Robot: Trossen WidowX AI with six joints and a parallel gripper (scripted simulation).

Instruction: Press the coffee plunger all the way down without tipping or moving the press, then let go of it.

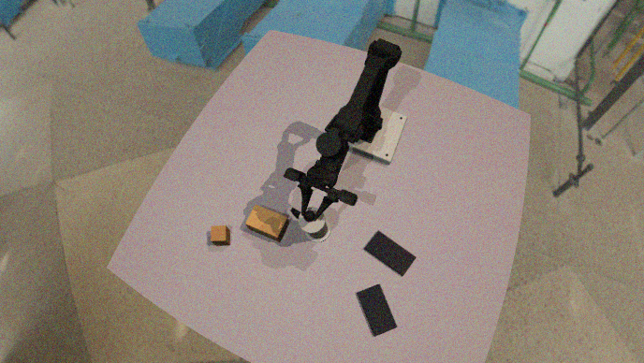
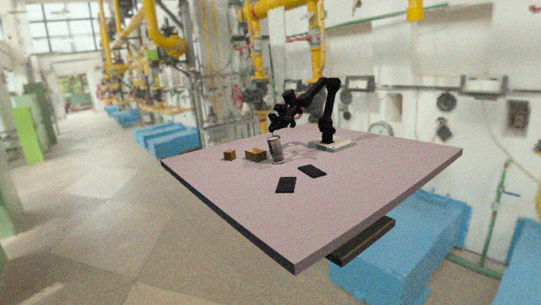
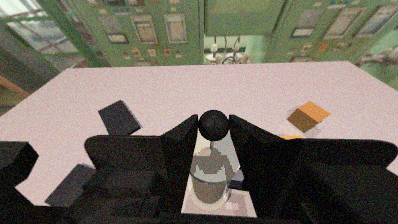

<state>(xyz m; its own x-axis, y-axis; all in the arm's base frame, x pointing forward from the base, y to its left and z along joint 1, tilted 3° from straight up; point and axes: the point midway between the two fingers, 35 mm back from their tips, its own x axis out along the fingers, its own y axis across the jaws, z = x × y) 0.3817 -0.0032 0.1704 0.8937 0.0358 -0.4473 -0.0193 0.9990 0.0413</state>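
My gripper tip is 2 cm past the coffee press, 2 cm to the left of it and 9 cm above it. Also, from my gripper tip: orange cube (13 cm ahead, 26 cm to the right, 16 cm below).
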